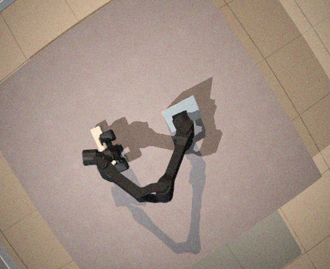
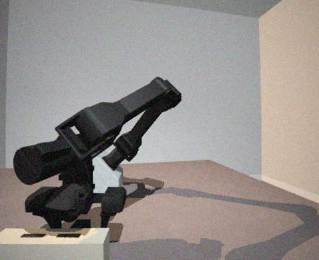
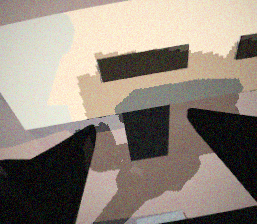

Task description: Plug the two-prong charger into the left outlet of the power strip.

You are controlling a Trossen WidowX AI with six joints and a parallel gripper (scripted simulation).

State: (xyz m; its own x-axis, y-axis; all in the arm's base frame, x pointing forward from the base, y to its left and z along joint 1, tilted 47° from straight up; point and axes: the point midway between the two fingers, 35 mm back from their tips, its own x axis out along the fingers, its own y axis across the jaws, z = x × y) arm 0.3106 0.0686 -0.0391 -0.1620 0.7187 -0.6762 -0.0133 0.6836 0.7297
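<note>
The two-prong charger lies 2 cm ahead of my gripper tip and 1 cm above it.
</note>
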